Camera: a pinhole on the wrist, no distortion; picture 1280 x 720 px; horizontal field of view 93.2 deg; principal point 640.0 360.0 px. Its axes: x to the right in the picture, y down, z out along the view. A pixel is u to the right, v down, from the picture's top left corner.
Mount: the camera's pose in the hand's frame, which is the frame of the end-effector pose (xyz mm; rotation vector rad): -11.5 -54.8 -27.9 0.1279 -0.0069 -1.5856
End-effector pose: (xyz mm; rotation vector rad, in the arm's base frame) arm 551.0 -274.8 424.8 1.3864 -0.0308 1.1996
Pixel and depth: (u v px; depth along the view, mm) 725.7 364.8 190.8
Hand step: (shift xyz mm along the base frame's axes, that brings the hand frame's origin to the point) 146.9 -110.3 -41.5
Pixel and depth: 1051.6 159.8 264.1
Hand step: 235.8 -169.3 -200.1
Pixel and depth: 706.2 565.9 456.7
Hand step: 403.9 -223.1 85.6
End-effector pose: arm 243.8 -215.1 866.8 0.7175 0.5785 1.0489
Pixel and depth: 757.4 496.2 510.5
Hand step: 482.2 -128.3 154.3
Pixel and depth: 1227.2 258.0 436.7
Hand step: 503.5 -369.1 -142.2
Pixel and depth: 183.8 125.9 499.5
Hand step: 93.4 -250.9 548.0
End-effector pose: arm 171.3 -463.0 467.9 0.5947 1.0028 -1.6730
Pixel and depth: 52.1 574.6 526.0
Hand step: 392.1 -577.6 48.6
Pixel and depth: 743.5 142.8 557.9
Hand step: -45.8 -269.3 529.6
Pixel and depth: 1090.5 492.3 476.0
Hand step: -395.8 -340.1 332.8
